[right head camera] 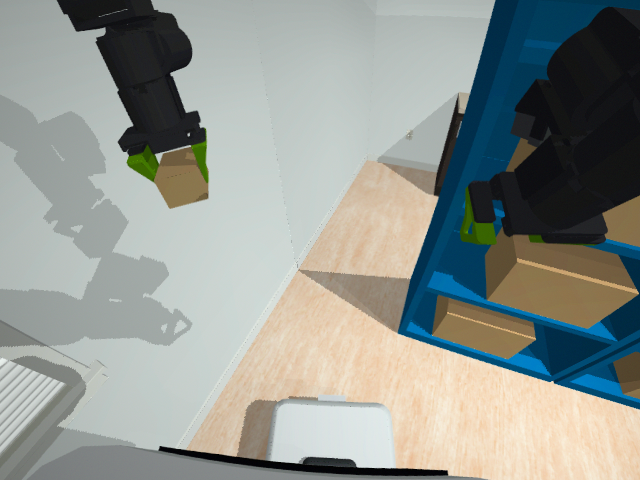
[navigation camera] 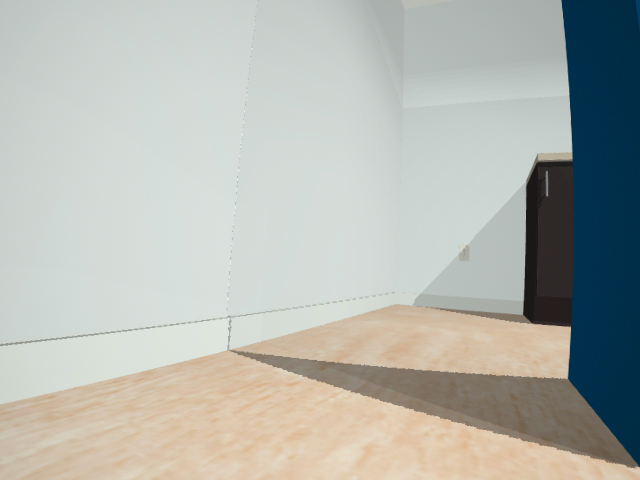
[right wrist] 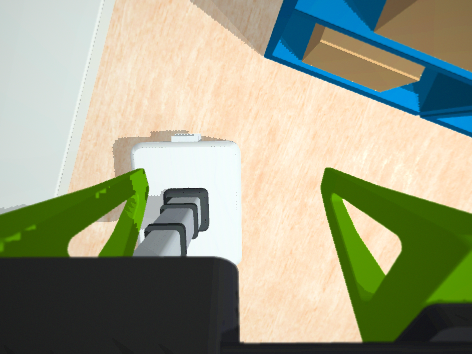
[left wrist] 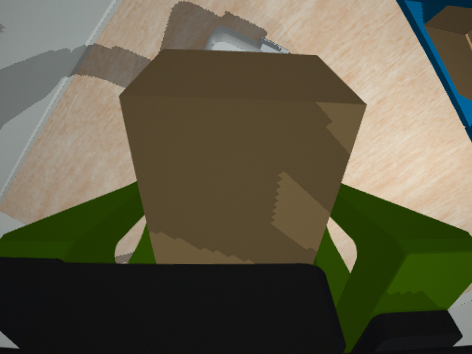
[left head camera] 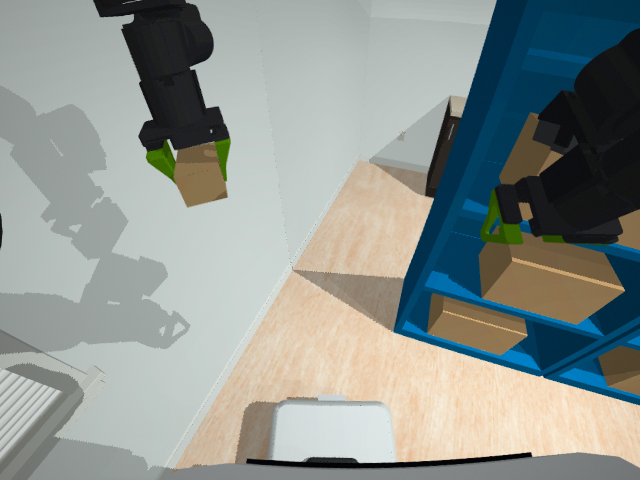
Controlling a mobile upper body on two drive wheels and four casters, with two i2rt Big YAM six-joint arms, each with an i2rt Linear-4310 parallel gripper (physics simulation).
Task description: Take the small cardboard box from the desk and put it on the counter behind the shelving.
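Frame: origin at the left arm's base, x back, y right, z up, level; metres.
Seen in the pictures: left gripper, fingertip midpoint: [right head camera: 188, 186] [left wrist: 235, 177] [left head camera: 205, 184]; right gripper, fingertip midpoint: [right head camera: 496, 236] [right wrist: 234, 177] [left head camera: 513, 237].
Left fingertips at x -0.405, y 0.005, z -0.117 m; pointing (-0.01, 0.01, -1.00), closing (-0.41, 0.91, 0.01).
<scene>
Offsets run from my left fingertips to a thing's middle. "pt": to the spot under its first point. Level surfaces: height alone.
A small brown cardboard box {dx -0.008, dy -0.004, dz +0.016 m} [left head camera: 201, 178] [right head camera: 181, 180] [left wrist: 240, 170] is held between the green fingers of my left gripper [left head camera: 200, 161] [right head camera: 180, 164], which is shut on it, in the air in front of the wall. My right gripper [right wrist: 234, 177] is open, with nothing between its fingers, in front of the shelving in the head views. The blue shelving [left head camera: 465, 129] [right head camera: 467, 131] [right wrist: 345, 92] [navigation camera: 602, 206] stands at the right. Part of the counter, a dark cabinet with a light top [left head camera: 458, 106] [right head camera: 463, 103] [navigation camera: 554, 157], shows beyond its edge. The desk does not show.
Larger cardboard boxes {pt dx -0.208, dy +1.074, dz -0.546 m} [left head camera: 547, 281] [right head camera: 558, 286] [right wrist: 360, 65] sit on the shelves. A pale wall [left head camera: 310, 103] [navigation camera: 129, 180] runs along the left, and floor {dz -1.292 m} [left head camera: 361, 222] [navigation camera: 439, 335] lies between it and the shelving. A white ribbed object [left head camera: 25, 408] is at the lower left. My white base [left head camera: 333, 431] [right wrist: 220, 170] is below.
</scene>
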